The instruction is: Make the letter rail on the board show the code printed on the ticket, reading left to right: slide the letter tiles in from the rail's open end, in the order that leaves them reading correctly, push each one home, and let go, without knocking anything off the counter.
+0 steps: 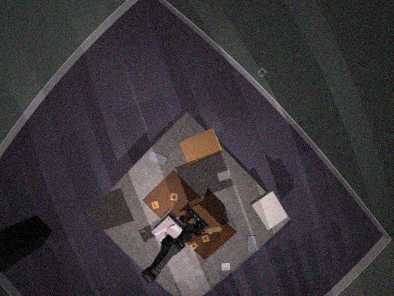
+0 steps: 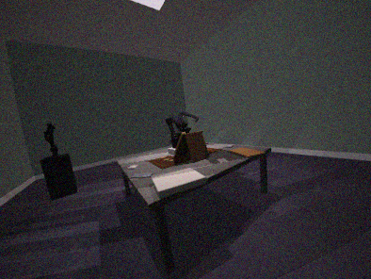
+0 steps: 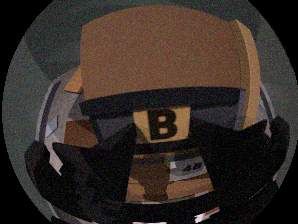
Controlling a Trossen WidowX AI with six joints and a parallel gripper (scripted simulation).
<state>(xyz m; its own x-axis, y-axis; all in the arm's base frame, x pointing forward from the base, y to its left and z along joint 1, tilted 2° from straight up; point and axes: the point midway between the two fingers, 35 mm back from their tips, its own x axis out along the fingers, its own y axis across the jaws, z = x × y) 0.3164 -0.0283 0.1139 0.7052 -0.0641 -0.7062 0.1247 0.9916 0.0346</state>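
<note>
The white ticket is 7 cm below my gripper tip, 7 cm behind it and 4 cm to the right of it. The rest, counted from my gripper tip: small white card 36 cm ahead, 16 cm below, 1 cm to the left; brown mat 16 cm below, 13 cm behind, 2 cm to the left; tan letter tile right at my gripper tip.
</note>
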